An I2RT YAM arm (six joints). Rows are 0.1 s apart.
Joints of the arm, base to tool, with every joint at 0 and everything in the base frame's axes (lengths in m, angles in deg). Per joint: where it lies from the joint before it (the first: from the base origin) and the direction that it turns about. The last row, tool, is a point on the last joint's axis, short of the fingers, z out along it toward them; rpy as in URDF.
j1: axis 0 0 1 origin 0 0 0.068
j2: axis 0 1 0 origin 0.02 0.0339 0.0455
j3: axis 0 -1 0 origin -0.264 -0.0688 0
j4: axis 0 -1 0 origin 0.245 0.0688 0.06
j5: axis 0 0 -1 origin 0.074 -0.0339 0.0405
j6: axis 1 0 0 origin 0.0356 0 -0.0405
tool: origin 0 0 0 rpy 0 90 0
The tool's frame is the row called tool.
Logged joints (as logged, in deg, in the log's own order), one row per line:
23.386, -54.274, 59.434, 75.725, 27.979, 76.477
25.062, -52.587, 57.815, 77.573, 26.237, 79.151
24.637, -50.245, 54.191, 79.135, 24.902, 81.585
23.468, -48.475, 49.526, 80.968, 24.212, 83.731
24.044, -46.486, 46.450, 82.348, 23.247, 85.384
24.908, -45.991, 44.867, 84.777, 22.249, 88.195
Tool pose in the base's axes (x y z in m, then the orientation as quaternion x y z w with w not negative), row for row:
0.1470, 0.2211, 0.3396, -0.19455, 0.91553, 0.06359, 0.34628
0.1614, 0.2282, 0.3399, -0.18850, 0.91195, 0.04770, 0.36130
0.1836, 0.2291, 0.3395, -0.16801, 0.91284, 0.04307, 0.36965
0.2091, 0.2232, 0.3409, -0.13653, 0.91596, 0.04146, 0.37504
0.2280, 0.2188, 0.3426, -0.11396, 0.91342, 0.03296, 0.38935
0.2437, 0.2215, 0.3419, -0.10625, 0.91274, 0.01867, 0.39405
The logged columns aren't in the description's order. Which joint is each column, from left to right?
Columns, left to right: j5, j4, j1, j3, j6, j2.
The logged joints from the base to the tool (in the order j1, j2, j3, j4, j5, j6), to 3 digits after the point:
59.434, 76.477, 75.725, -54.274, 23.386, 27.979
57.815, 79.151, 77.573, -52.587, 25.062, 26.237
54.191, 81.585, 79.135, -50.245, 24.637, 24.902
49.526, 83.731, 80.968, -48.475, 23.468, 24.212
46.450, 85.384, 82.348, -46.486, 24.044, 23.247
44.867, 88.195, 84.777, -45.991, 24.908, 22.249

